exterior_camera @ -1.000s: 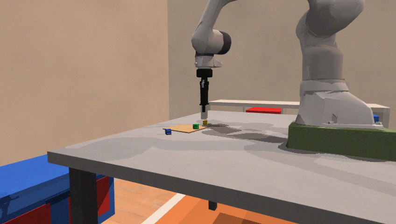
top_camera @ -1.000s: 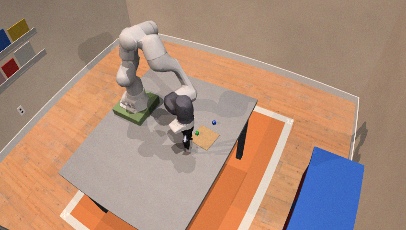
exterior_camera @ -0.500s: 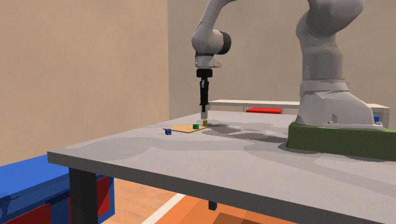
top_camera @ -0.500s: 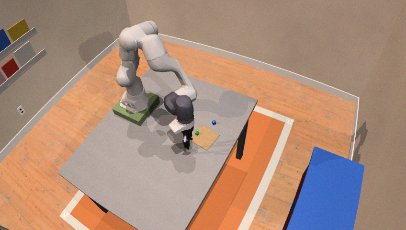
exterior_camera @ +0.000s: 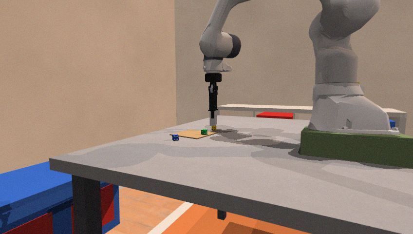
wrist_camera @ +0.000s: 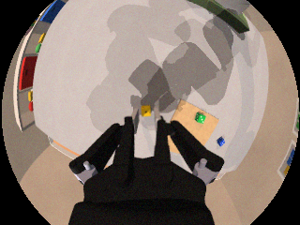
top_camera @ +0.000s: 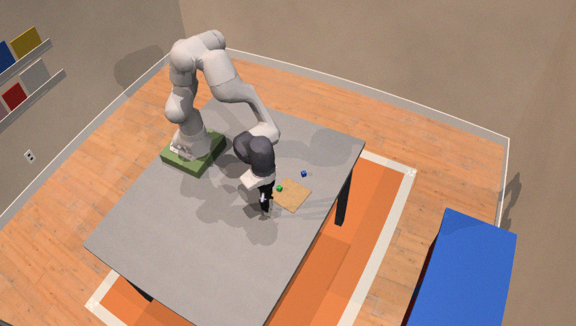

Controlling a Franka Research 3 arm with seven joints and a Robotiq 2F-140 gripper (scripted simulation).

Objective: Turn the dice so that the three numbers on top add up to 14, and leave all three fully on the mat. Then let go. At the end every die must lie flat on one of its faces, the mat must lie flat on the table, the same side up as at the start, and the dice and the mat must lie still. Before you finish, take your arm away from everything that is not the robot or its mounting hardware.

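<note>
My hand is 5 cm above the yellow die. The rest, counted from my hand: tan mat: 5 cm ahead, 12 cm to the left, 5 cm below; blue die: 8 cm ahead, 25 cm to the left, 5 cm below; green die: 13 cm to the left, 4 cm below.
</note>
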